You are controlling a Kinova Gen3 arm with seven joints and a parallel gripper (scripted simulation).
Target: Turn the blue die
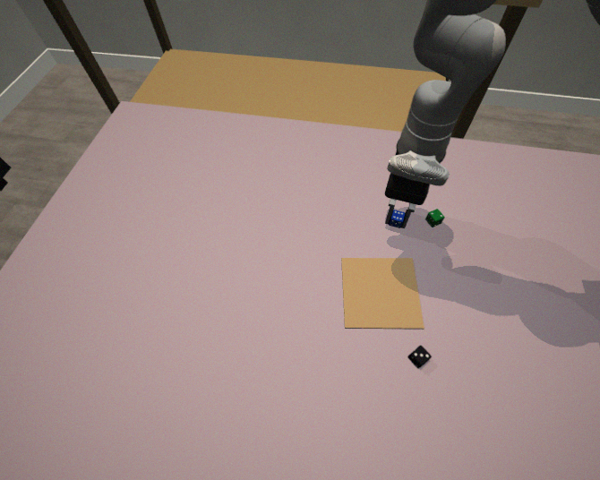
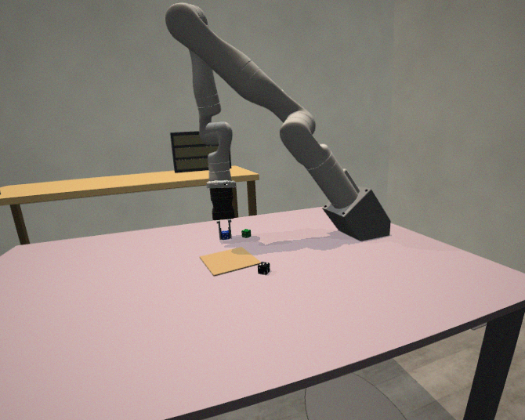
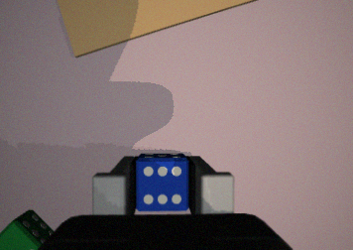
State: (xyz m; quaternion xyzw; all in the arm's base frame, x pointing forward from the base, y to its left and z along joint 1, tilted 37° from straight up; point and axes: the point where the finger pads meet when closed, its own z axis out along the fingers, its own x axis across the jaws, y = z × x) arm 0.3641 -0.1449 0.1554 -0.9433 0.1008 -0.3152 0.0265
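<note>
The tan mat is 150 mm to the left of my hand, 30 mm below it and 30 mm ahead of it. From my hand the other things lie so: blue die 10 mm below; then black die 270 mm to the left, 30 mm behind, 20 mm below; then green die 80 mm behind, 20 mm to the right, 20 mm below.
</note>
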